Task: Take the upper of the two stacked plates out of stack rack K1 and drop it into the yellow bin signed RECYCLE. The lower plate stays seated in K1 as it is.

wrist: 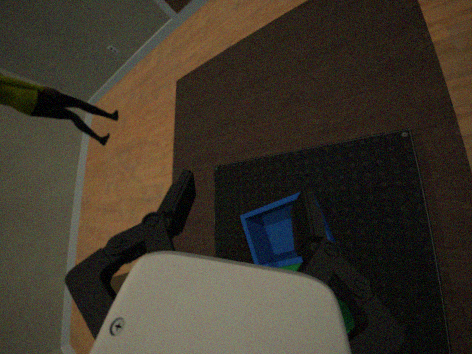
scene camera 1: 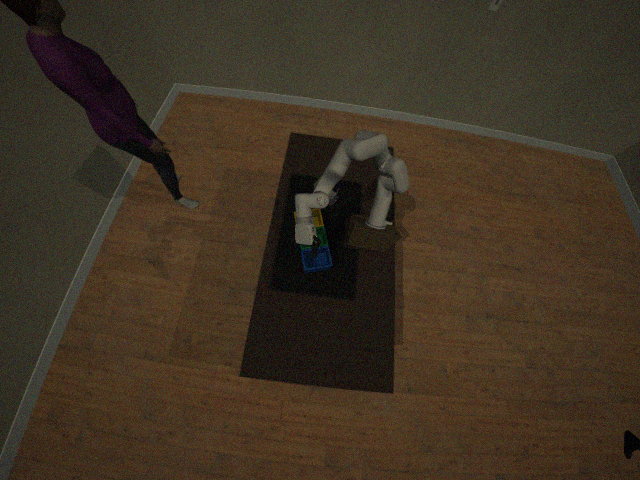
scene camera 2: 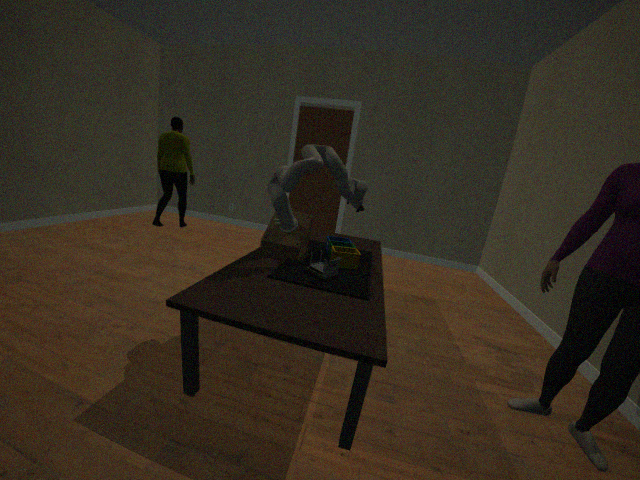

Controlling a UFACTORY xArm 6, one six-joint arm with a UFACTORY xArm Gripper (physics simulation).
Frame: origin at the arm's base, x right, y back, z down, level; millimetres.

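Seen in the pictures: gripper, fingertip midpoint: (wrist: 245,190) (scene camera 1: 306,256) (scene camera 2: 352,207); arm's base, link origin: (scene camera 1: 375,225) (scene camera 2: 288,224).
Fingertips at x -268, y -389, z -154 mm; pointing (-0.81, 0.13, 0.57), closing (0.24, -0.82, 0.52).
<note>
Offsets run from my fingertips to a thing's top centre. "spot": to the spot under its first point. Level surfaces: height alone.
My gripper (scene camera 1: 314,248) (scene camera 2: 358,207) (wrist: 245,190) is open and empty, with its fingers wide apart, high above the table on the blue bin's side of the bin row. The yellow bin (scene camera 1: 317,218) (scene camera 2: 347,260) stands at one end of the row, partly hidden by the arm in scene camera 1; its sign is not readable. A small pale and dark rack-like object {dz +286, dx +556, dy +92 mm} (scene camera 2: 322,268), apparently rack K1 with its plates, stands beside the yellow bin. It is too dark and small to tell the two plates apart. The yellow bin and the rack do not show in the wrist view.
A green bin {spot: dz +300, dx +229, dy +88 mm} (scene camera 1: 322,236) and a blue bin (scene camera 1: 316,259) (wrist: 278,232) adjoin the yellow one on a black mat {dz +338 mm} (scene camera 1: 338,281) (wrist: 375,175) on the brown table {dz +351 mm} (scene camera 1: 320,341) (scene camera 2: 310,310) (wrist: 300,95). A person in purple (scene camera 1: 85,82) (scene camera 2: 602,232) and one in yellow-green (scene camera 2: 174,149) (wrist: 17,95) stand away from it.
</note>
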